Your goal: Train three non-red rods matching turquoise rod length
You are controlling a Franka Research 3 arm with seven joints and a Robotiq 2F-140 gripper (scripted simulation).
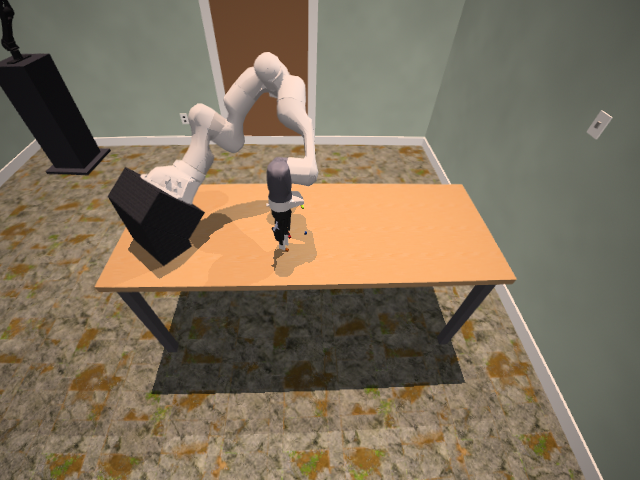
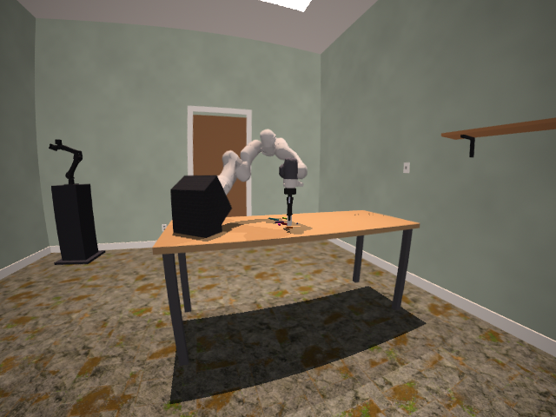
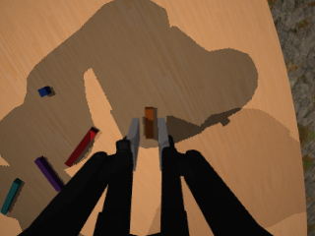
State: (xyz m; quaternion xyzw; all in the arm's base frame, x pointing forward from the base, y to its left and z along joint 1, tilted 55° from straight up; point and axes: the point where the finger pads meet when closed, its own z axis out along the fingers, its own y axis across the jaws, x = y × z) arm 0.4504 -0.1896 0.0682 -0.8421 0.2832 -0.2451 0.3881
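My hand is 5 cm above the orange rod. Also, from my hand: blue rod: 9 cm ahead, 10 cm to the left, 5 cm below; then magenta rod: 4 cm behind, 9 cm to the left, 5 cm below; then red rod: 10 cm to the left, 5 cm below.
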